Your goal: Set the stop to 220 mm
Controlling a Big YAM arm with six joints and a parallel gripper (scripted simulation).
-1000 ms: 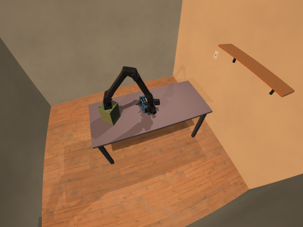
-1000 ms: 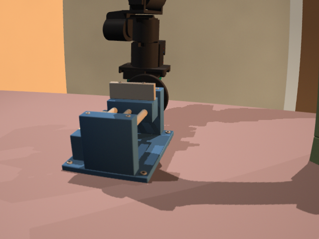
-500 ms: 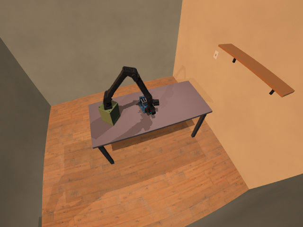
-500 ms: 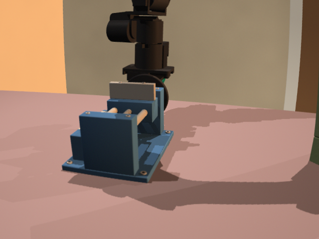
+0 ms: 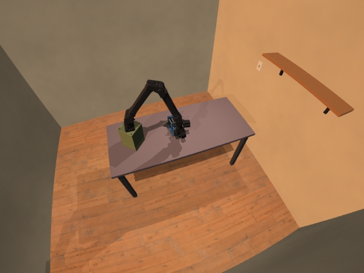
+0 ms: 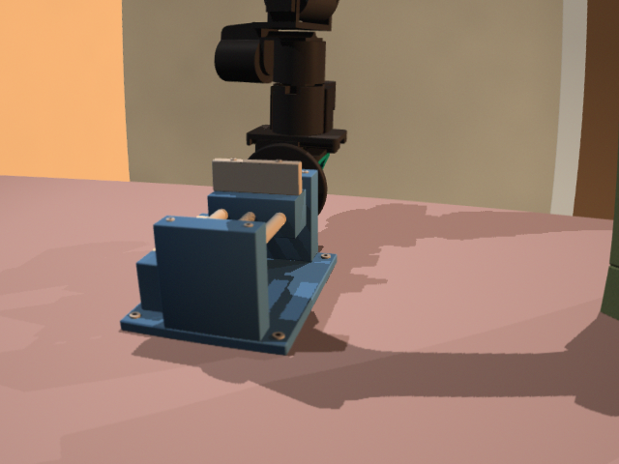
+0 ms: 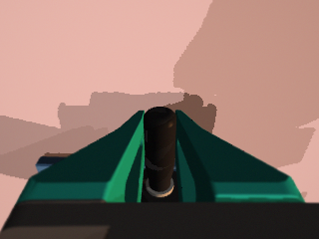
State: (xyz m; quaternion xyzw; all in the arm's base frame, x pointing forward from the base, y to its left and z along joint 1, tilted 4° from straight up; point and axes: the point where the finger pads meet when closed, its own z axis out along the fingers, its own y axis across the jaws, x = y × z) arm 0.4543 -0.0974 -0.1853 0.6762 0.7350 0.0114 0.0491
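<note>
Right now the grey stop plate is 13 cm to the left of my hand, 5 cm above it and 1 cm ahead of it. Also, from my hand: black crank handle (1 cm to the left).
</note>
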